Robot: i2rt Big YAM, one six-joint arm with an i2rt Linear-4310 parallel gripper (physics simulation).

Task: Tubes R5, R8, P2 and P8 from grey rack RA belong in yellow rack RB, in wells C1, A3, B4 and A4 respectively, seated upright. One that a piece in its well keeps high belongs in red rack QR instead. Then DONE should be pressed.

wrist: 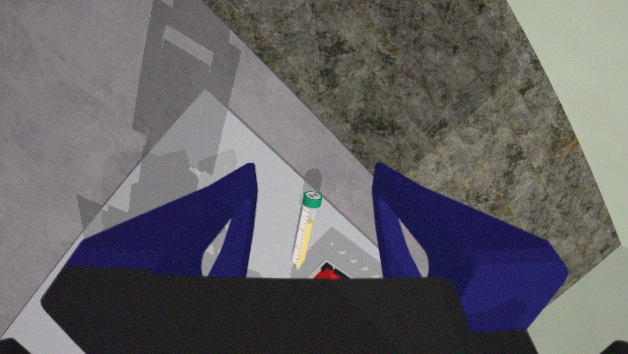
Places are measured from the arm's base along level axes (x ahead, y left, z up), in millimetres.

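Pixels of known places: gripper, fingertip midpoint: point(314, 176).
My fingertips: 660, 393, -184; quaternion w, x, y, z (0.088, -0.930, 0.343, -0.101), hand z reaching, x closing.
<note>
Ahead of a thing's pixels: the offset from my fingertips to its top centre, as dx, dy, dz. Level surfaces: height alone.
My gripper point(314, 176) is partly open, with nothing between its two blue fingers. A tube {-110, -154, -237} point(303, 237) with a green cap {-67, -120, -237} point(312, 199) and a yellowish filling shows between and beyond the fingers, lower down. It lies on the light mat near the mat's edge, its cap toward the top of the view. The marking on the cap is too small to read. A corner of the red rack QR {-160, -287, -207} point(327, 274) shows just above the dark gripper body, which hides the rest. The yellow rack RB, the grey rack RA and the DONE button do not show in this view.
The light mat point(272, 150) ends in a corner at the upper left, on a grey table top {dz -263} point(60, 75). Beyond the table edge, a dark stone-patterned floor point(425, 90) and a pale green surface point(595, 100) show at the right. Shadows fall across the mat and the table.
</note>
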